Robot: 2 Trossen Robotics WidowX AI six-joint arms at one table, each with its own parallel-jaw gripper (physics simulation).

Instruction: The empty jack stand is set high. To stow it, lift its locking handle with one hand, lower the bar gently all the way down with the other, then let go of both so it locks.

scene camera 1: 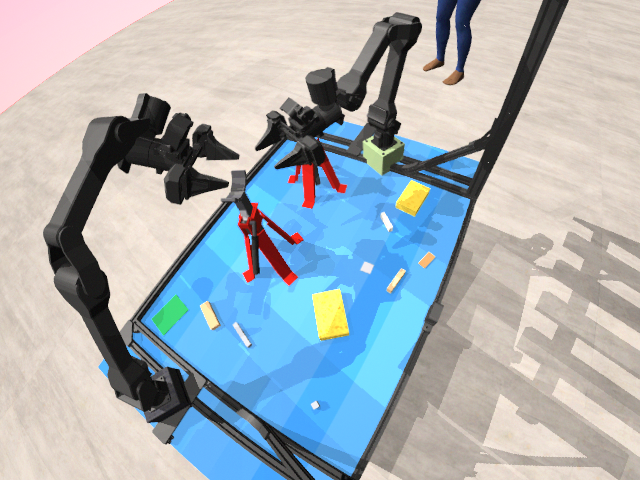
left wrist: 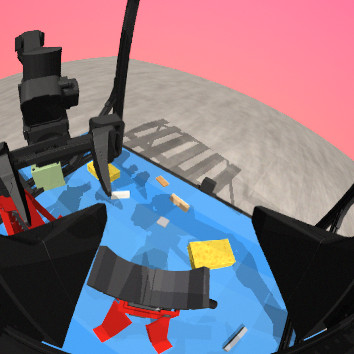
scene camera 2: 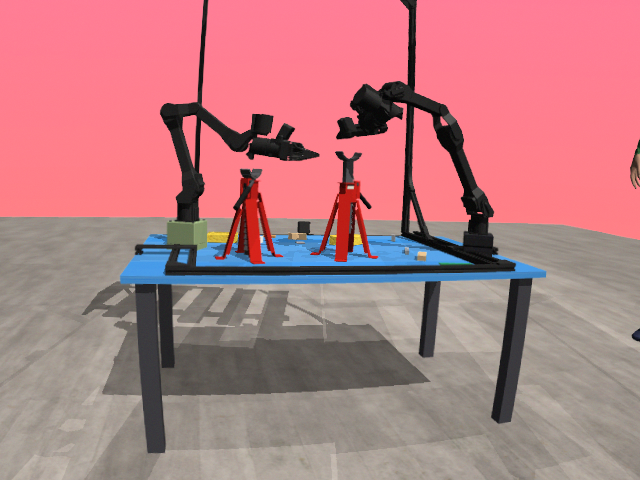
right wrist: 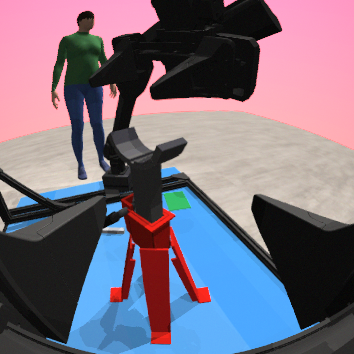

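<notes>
The red jack stand [scene camera 1: 268, 251] [scene camera 2: 342, 222] [right wrist: 155, 275] stands upright with its dark bar [scene camera 2: 347, 170] [right wrist: 147, 192] extended high. The forked saddle [scene camera 1: 238, 184] [scene camera 2: 348, 156] [left wrist: 150, 286] [right wrist: 134, 146] on top is empty. The dark locking handle [scene camera 2: 366, 200] [right wrist: 118, 216] slants down from the collar; its end peeks past the saddle in the left wrist view. My left gripper [scene camera 1: 233, 170] [left wrist: 181, 213] [right wrist: 114, 86] is open, above the saddle and apart from it. My right gripper [scene camera 1: 266, 158] [scene camera 2: 316, 154] [left wrist: 68, 209] [right wrist: 180, 203] is open, beside the stand near saddle height, touching nothing.
A second red jack stand [scene camera 1: 308, 187] [scene camera 2: 251, 222], with a lower saddle [scene camera 2: 250, 174], stands near the right arm. Yellow sponges [scene camera 1: 330, 314] [scene camera 1: 413, 197], small blocks [scene camera 1: 209, 315] [scene camera 1: 396, 280] and a green pad [scene camera 1: 170, 314] lie on the blue table. Dark rails [scene camera 2: 330, 269] edge it.
</notes>
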